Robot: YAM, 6 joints.
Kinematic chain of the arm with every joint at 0, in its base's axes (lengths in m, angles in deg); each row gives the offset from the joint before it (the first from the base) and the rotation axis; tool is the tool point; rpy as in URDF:
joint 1: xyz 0 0 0.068 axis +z
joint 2: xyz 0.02 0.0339 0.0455 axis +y
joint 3: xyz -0.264 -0.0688 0 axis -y
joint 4: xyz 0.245 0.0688 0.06 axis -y
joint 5: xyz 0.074 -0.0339 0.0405 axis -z
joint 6: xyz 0.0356 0 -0.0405 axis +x
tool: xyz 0 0 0 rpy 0 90 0
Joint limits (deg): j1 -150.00..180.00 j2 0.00..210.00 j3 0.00..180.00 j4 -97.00..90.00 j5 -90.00..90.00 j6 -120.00..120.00
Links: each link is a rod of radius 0.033 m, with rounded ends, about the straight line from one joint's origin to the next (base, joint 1, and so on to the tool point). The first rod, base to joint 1, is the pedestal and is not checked.
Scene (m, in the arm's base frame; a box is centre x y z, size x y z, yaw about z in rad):
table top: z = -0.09
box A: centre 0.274 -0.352 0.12 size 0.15 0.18 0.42 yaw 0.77
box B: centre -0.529 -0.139 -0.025 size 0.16 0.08 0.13 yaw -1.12
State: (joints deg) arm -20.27 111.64 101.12 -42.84 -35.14 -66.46
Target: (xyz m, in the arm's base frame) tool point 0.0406 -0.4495 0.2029
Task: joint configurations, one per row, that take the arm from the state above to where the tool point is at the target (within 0.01 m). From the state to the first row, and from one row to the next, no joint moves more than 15 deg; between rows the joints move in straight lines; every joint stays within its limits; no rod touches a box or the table.
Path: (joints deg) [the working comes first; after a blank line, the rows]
Joints at the target: -87.11 121.43 98.32 -41.81 -30.15 -66.46
Straight joint move there: touches box A.

1: -31.77 107.18 106.39 -46.96 -39.82 -66.14
2: -43.28 102.71 111.66 -51.09 -44.50 -65.82
3: -54.78 98.25 116.93 -55.21 -49.18 -65.50
4: -66.29 93.79 122.21 -59.33 -53.87 -65.19
5: -74.57 90.53 122.96 -68.10 -61.92 -64.50
6: -82.85 87.26 123.71 -76.86 -69.98 -63.82
7: -84.27 98.65 115.25 -65.17 -56.70 -64.70
8: -85.69 110.04 106.78 -53.49 -43.43 -65.58
9: -87.11 121.43 98.32 -41.81 -30.15 -66.46

